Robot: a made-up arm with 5 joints.
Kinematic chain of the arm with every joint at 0, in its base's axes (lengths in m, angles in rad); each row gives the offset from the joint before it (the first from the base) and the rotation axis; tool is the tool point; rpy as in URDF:
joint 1: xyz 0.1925 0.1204 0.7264 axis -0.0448 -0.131 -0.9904
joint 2: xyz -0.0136 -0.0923 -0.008 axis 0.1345 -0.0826 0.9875
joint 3: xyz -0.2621 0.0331 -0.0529 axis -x
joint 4: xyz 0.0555 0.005 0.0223 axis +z
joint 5: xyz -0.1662 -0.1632 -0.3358 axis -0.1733 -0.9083 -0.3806
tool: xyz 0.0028 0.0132 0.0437 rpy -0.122 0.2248 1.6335
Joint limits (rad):
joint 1: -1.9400..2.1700
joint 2: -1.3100..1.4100
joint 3: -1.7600..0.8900
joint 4: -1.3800..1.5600
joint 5: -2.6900..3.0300
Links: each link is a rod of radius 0.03 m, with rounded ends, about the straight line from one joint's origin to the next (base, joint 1, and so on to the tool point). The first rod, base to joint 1, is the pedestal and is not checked.
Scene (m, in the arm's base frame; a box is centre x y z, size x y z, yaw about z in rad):
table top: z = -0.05
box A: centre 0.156 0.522 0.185 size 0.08 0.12 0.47 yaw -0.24
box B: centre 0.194 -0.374 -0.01 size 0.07 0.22 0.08 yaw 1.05
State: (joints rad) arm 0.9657 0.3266 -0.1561 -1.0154 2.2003
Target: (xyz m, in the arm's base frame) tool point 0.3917 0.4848 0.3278
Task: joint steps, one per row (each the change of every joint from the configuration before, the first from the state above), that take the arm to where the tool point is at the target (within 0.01 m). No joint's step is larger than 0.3 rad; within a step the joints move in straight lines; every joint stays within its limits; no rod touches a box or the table.
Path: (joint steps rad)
1: 0.0515 0.0544 -0.2526 -0.0013 0.0239
2: 0.0514 0.0543 -0.2525 -0.0013 0.0239
3: 0.0515 0.0544 -0.2526 -0.0013 0.0239
4: 0.0514 0.0543 -0.2526 -0.0012 0.0239
5: 0.0515 0.0544 -0.2525 -0.0013 0.0239
6: 0.2367 -0.0671 0.2918 -0.0896 -0.0134
7: 0.2368 -0.0671 0.2919 -0.0895 -0.0133
8: 0.2367 -0.0670 0.2919 -0.0896 -0.0134
9: 0.2368 -0.0671 0.2918 -0.0895 -0.0134
10: -0.1544 -0.0422 -0.0830 0.2362 -0.0392
11: -0.1544 -0.0422 -0.0831 0.2362 -0.0393

